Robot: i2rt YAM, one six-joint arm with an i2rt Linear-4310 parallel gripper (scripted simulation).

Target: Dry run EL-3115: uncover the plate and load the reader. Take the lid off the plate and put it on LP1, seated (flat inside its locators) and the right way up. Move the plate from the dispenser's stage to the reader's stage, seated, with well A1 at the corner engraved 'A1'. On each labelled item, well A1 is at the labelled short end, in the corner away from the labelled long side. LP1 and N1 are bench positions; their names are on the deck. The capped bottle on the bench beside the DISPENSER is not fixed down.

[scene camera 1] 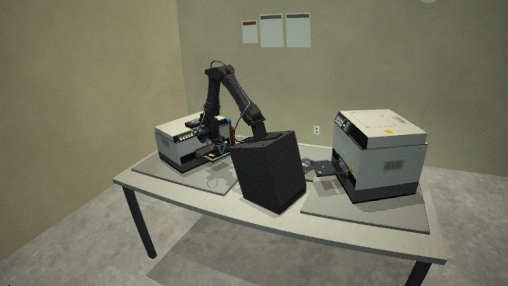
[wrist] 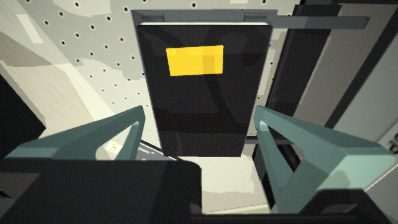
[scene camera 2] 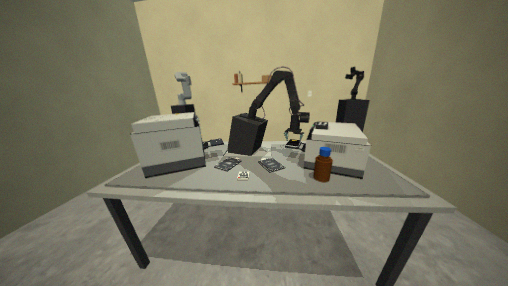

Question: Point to a dispenser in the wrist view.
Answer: At 348, 62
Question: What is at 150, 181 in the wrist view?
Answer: My gripper.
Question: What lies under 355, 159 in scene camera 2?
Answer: A dispenser.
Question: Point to a reader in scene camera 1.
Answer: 367, 165
